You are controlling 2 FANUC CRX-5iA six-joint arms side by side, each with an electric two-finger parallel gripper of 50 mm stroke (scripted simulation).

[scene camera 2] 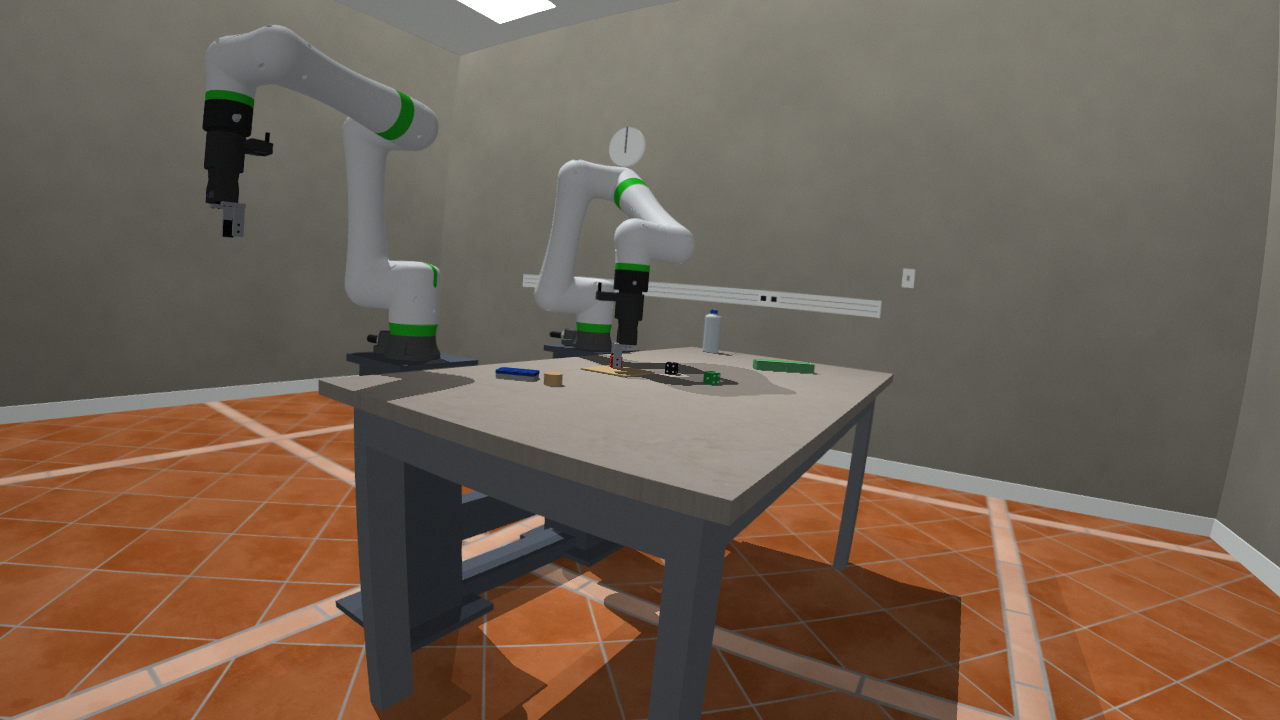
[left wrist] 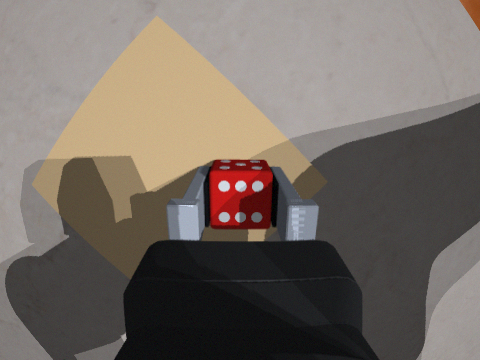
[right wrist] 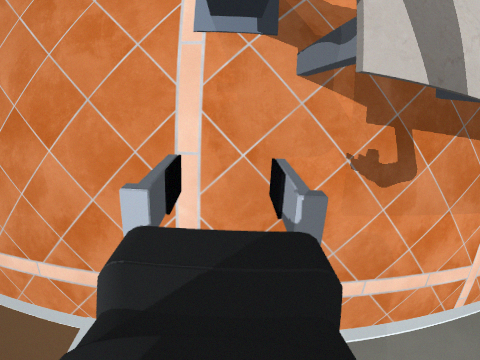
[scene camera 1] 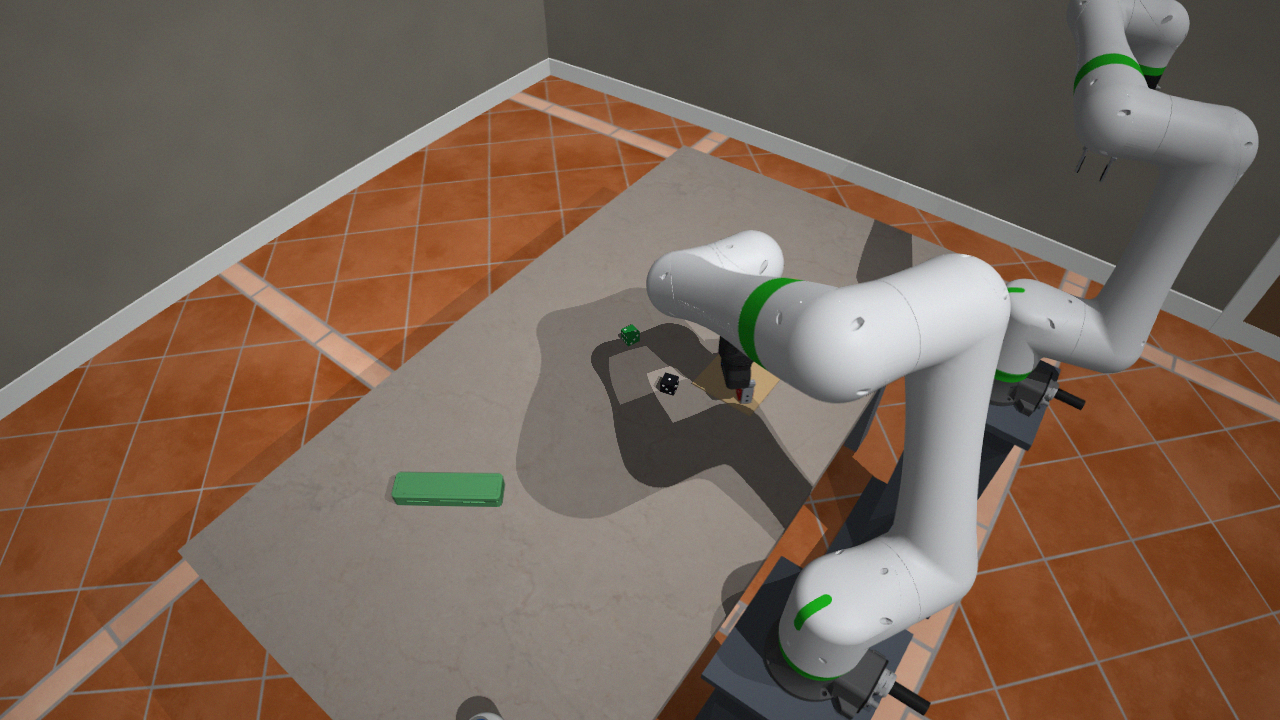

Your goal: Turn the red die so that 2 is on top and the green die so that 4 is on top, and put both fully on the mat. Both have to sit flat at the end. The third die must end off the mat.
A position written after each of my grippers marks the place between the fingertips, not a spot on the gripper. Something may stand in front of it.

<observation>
In view: my left gripper [scene camera 1: 743,394], my right gripper [scene camera 2: 232,236], a tan mat [scene camera 1: 711,380], a red die [left wrist: 240,191] and a green box [scene camera 1: 410,488].
The tan mat shows as well in the left wrist view [left wrist: 161,111]. My left gripper is seen too in scene camera 2 [scene camera 2: 615,366] and in the left wrist view [left wrist: 239,184]. My right gripper is seen too in the right wrist view [right wrist: 225,175]. The right wrist view misses the tan mat: it is out of frame. The right wrist view misses the red die: it is out of frame.
</observation>
